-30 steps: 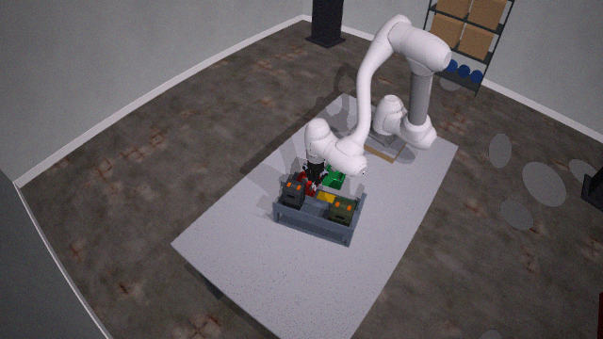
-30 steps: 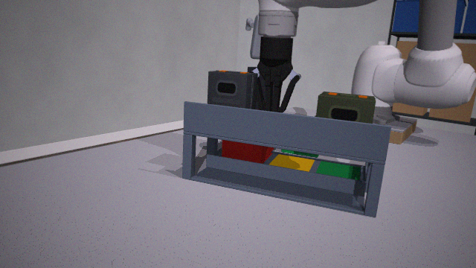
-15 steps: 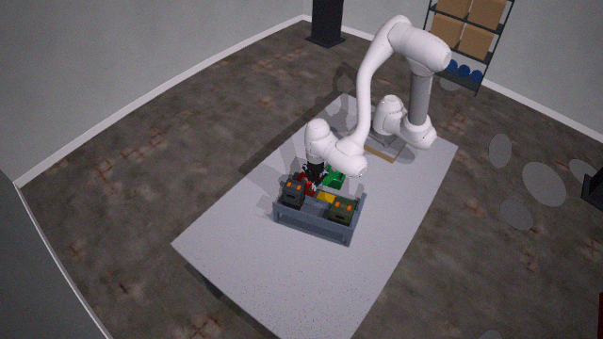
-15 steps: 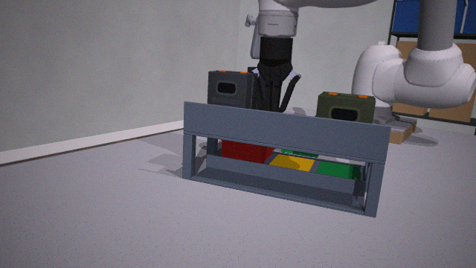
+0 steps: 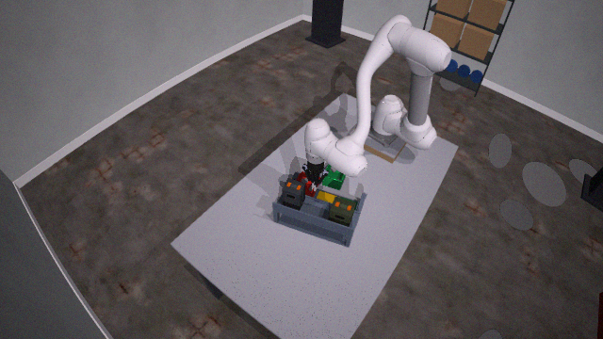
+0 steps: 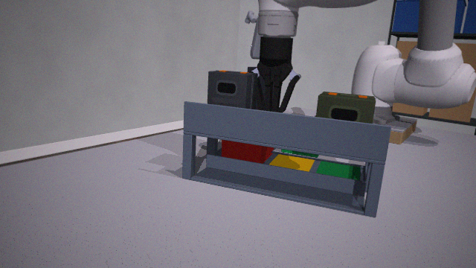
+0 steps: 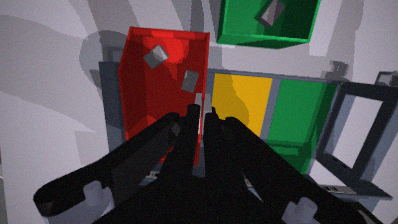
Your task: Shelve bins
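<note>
The red bin lies 10 mm ahead of my hand, 50 mm to the right of it and 40 mm below it. Also, from my hand: olive box: 70 mm ahead, 220 mm to the left, 60 mm above; green bin: 180 mm behind, 50 mm below; dark grey box: 150 mm ahead, 10 mm to the left, 70 mm above.
</note>
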